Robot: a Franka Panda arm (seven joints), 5 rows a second.
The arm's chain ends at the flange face. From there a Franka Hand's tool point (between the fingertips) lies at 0.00 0.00 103.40 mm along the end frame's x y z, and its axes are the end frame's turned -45 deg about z.
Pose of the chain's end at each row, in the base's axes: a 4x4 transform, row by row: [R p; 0 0 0 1], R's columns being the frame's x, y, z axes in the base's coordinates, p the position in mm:
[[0.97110, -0.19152, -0.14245, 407.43], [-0.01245, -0.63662, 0.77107, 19.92], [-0.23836, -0.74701, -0.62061, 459.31], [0, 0, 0, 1]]
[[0.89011, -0.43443, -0.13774, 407.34], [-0.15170, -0.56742, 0.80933, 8.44], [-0.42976, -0.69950, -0.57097, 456.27], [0, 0, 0, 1]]
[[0.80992, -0.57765, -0.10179, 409.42], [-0.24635, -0.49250, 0.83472, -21.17], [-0.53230, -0.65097, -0.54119, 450.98], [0, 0, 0, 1]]
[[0.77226, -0.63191, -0.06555, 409.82], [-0.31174, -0.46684, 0.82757, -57.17], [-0.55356, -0.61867, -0.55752, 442.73], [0, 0, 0, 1]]
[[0.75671, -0.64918, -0.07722, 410.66], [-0.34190, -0.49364, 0.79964, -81.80], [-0.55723, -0.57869, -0.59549, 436.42], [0, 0, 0, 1]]
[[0.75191, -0.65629, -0.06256, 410.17], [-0.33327, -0.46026, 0.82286, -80.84], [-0.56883, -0.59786, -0.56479, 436.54], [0, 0, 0, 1]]
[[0.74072, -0.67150, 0.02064, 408.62], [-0.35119, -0.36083, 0.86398, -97.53], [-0.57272, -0.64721, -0.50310, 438.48], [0, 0, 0, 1]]
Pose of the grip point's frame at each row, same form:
[[0.82210, 0.55125, -0.14245, 392.70], [0.44135, -0.45896, 0.77107, 99.65], [0.35967, -0.69676, -0.62061, 395.14], [0, 0, 0, 1]]
[[0.93659, 0.32221, -0.13774, 393.10], [0.29396, -0.50849, 0.80933, 92.12], [0.19073, -0.79851, -0.57097, 397.23], [0, 0, 0, 1]]
[[0.98116, 0.16424, -0.10179, 398.89], [0.17405, -0.52245, 0.83472, 65.14], [0.08391, -0.83670, -0.54119, 395.02], [0, 0, 0, 1]]
[[0.99290, 0.09924, -0.06555, 403.04], [0.10967, -0.55054, 0.82757, 28.40], [0.04604, -0.82889, -0.55752, 385.08], [0, 0, 0, 1]]
[[0.99411, 0.07604, -0.07722, 402.68], [0.10730, -0.59082, 0.79964, 0.88], [0.01517, -0.80322, -0.59549, 374.85], [0, 0, 0, 1]]
[[0.99575, 0.06761, -0.06256, 403.70], [0.08980, -0.56111, 0.82286, 4.24], [0.02053, -0.82497, -0.56479, 378.14], [0, 0, 0, 1]]
[[0.99859, 0.04895, 0.02064, 410.75], [0.00682, -0.50347, 0.86398, -8.19], [0.05267, -0.86262, -0.50310, 386.46], [0, 0, 0, 1]]

